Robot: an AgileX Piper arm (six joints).
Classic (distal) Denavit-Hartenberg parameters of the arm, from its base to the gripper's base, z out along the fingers. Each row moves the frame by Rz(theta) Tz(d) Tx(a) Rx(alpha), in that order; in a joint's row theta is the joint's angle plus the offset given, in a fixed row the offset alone. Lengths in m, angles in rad.
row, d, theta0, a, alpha
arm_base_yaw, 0.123, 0, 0, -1.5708
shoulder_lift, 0, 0.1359, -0.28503, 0
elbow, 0, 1.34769, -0.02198, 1.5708
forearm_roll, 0.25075, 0, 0, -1.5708
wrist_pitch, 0, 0, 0, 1.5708
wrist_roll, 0.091, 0, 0, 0
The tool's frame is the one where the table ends.
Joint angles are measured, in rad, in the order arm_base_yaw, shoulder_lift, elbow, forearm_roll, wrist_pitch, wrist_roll. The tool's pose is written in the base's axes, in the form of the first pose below.
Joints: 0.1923, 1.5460, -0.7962, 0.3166, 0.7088, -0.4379
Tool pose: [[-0.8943 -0.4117 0.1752 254.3], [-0.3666 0.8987 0.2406 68.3], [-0.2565 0.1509 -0.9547 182.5], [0 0 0 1]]
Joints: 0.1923, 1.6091, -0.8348, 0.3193, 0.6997, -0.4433
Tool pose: [[-0.8974 -0.4106 0.1612 267.1], [-0.3686 0.8988 0.2373 70.8], [-0.2424 0.1536 -0.9580 174.5], [0 0 0 1]]
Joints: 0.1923, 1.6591, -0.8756, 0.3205, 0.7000, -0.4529
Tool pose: [[-0.8960 -0.4172 0.1523 278.7], [-0.3768 0.8956 0.2364 73.1], [-0.2350 0.1544 -0.9596 169.6], [0 0 0 1]]
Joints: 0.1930, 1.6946, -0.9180, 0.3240, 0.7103, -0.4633
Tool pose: [[-0.8921 -0.4268 0.1485 289.0], [-0.3860 0.8906 0.2405 75.7], [-0.2349 0.1573 -0.9592 168.6], [0 0 0 1]]
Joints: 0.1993, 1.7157, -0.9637, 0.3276, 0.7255, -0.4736
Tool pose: [[-0.8824 -0.4442 0.1550 298.3], [-0.4002 0.8819 0.2491 80.1], [-0.2474 0.1578 -0.9560 172.5], [0 0 0 1]]
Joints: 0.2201, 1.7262, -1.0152, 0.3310, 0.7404, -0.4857
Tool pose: [[-0.8609 -0.4784 0.1732 306.8], [-0.4276 0.8647 0.2634 89.1], [-0.2758 0.1527 -0.9490 181.0], [0 0 0 1]]
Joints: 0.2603, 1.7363, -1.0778, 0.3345, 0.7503, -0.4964
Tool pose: [[-0.8251 -0.5283 0.2005 315.3], [-0.4668 0.8372 0.2850 105.1], [-0.3184 0.1416 -0.9373 192.8], [0 0 0 1]]
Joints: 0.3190, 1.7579, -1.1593, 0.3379, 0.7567, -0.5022
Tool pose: [[-0.7757 -0.5878 0.2297 324.7], [-0.5120 0.7990 0.3155 129.0], [-0.3690 0.1272 -0.9207 206.0], [0 0 0 1]]
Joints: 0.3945, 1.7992, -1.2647, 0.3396, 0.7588, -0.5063
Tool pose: [[-0.7098 -0.6559 0.2569 334.6], [-0.5618 0.7471 0.3552 161.9], [-0.4249 0.1078 -0.8988 218.9], [0 0 0 1]]
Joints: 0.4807, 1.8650, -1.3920, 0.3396, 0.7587, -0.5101
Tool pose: [[-0.6314 -0.7255 0.2738 343.6], [-0.6106 0.6828 0.4012 202.7], [-0.4780 0.0862 -0.8741 228.5], [0 0 0 1]]
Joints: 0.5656, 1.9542, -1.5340, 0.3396, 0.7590, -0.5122
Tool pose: [[-0.5535 -0.7855 0.2770 350.8], [-0.6492 0.6152 0.4473 247.4], [-0.5217 0.0678 -0.8504 231.9], [0 0 0 1]]
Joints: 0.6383, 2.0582, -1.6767, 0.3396, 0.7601, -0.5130
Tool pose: [[-0.4878 -0.8305 0.2690 355.9], [-0.6762 0.5543 0.4853 290.1], [-0.5521 0.0549 -0.8319 227.0], [0 0 0 1]]
